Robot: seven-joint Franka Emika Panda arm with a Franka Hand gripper.
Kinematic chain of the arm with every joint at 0, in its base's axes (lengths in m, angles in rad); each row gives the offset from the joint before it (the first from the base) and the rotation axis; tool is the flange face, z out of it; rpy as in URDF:
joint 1: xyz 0 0 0.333 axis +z
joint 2: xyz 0 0 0 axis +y
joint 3: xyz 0 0 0.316 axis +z
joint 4: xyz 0.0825 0 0 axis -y
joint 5: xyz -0.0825 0 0.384 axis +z
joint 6: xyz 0 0 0 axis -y
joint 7: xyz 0.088 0 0 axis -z
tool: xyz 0 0 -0.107 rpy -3.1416 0 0
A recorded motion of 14 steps. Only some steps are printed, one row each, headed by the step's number.
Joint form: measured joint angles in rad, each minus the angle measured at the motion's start. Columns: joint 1, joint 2, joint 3, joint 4, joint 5, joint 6, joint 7.
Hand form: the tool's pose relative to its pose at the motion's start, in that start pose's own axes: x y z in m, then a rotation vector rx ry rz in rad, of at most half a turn. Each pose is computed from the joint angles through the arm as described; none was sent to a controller.
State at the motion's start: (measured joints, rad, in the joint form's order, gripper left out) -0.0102 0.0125 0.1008 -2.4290 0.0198 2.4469 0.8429
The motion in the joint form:
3: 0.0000 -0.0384 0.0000 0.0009 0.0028 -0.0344 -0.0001
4: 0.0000 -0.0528 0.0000 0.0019 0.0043 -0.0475 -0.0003
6: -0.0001 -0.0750 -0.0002 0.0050 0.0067 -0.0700 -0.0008
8: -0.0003 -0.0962 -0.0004 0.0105 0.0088 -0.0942 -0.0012
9: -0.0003 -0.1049 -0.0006 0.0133 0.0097 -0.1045 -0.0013
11: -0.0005 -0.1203 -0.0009 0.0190 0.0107 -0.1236 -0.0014
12: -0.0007 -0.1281 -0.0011 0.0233 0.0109 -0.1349 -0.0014
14: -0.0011 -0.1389 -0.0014 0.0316 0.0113 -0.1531 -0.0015
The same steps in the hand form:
3: -0.0017 0.0016 -0.0158 0.0026 0.0042 0.0015
4: -0.0023 0.0022 -0.0220 0.0042 0.0058 0.0022
6: -0.0032 0.0030 -0.0319 0.0061 0.0077 0.0034
8: -0.0038 0.0036 -0.0422 0.0079 0.0095 0.0045
9: -0.0040 0.0038 -0.0466 0.0088 0.0102 0.0050
11: -0.0044 0.0042 -0.0547 0.0100 0.0118 0.0058
12: -0.0044 0.0043 -0.0592 0.0103 0.0126 0.0061
14: -0.0042 0.0042 -0.0664 0.0107 0.0134 0.0067

